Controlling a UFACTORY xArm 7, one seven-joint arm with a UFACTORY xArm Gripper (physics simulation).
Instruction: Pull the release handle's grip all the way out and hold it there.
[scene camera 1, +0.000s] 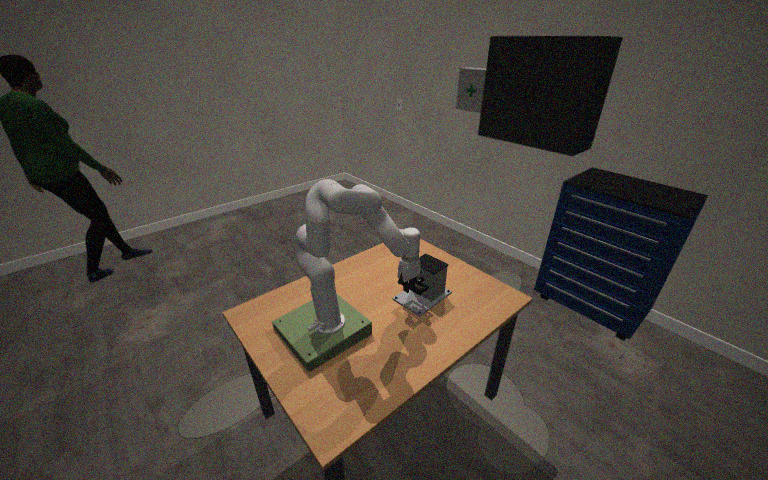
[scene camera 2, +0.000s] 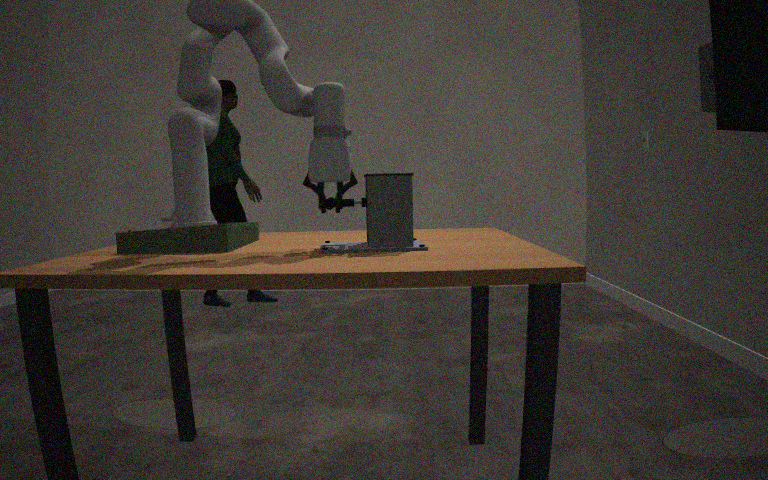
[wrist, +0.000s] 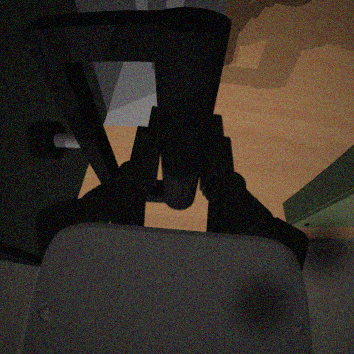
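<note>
The release handle's grip (scene camera 2: 329, 204) (wrist: 190, 75) is a dark bar at the outer end of a black frame-shaped handle. A short pale rod (scene camera 2: 359, 202) (wrist: 67, 141) shows between the handle and the grey box-like housing (scene camera 1: 434, 281) (scene camera 2: 389, 212). The housing stands upright on a pale mounting plate (scene camera 1: 403, 302) (scene camera 2: 419, 247). My gripper (scene camera 2: 331, 209) (wrist: 183, 126) points down and is shut on the grip, one finger on each side of the bar. The fingers hide part of the grip. How much more travel the rod has cannot be told.
The wooden table (scene camera 1: 470, 316) (scene camera 2: 481, 254) carries the green base block (scene camera 1: 300, 333) (scene camera 2: 169, 240) under the arm. A person in green (scene camera 1: 42, 138) (scene camera 2: 224, 152) stands beyond the table. A blue drawer cabinet (scene camera 1: 606, 254) and a dark wall box (scene camera 1: 546, 93) are at the right.
</note>
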